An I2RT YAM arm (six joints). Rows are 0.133 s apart.
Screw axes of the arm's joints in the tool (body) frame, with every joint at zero. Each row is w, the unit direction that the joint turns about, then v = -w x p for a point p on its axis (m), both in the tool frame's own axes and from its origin. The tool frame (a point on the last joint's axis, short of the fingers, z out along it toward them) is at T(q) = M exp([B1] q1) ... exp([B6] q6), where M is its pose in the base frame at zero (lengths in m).
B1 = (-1, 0, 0, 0.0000, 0.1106, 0.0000)
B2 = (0, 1, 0, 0.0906, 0.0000, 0.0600)
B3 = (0, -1, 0, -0.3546, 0.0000, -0.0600)
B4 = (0, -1, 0, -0.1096, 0.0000, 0.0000)
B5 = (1, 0, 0, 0.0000, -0.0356, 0.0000)
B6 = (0, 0, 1, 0.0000, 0.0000, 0.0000)
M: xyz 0.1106 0.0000 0.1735 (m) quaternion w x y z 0.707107 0 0.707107 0
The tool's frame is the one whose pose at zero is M.
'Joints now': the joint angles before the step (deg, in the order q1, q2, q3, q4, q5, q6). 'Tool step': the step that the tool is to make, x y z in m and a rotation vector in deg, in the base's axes. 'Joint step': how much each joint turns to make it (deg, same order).
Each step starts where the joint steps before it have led.
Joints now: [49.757, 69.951, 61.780, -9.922, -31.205, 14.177]
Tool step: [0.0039, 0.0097, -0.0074, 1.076, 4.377, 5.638]
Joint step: [-0.022, 2.668, 0.150, 1.916, -6.645, 2.479]
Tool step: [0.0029, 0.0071, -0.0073, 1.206, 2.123, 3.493]
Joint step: [0.092, 1.850, -0.683, 3.086, -3.986, 1.565]
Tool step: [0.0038, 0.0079, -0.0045, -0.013, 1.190, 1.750]
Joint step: [0.266, 2.137, 0.662, 1.059, -1.693, 0.530]
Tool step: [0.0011, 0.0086, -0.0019, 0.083, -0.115, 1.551]
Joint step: [0.797, 1.805, 0.990, 0.688, -0.703, -0.381]
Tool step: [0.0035, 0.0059, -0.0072, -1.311, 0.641, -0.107]
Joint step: [0.213, 1.746, 0.385, -0.256, 0.411, -0.280]
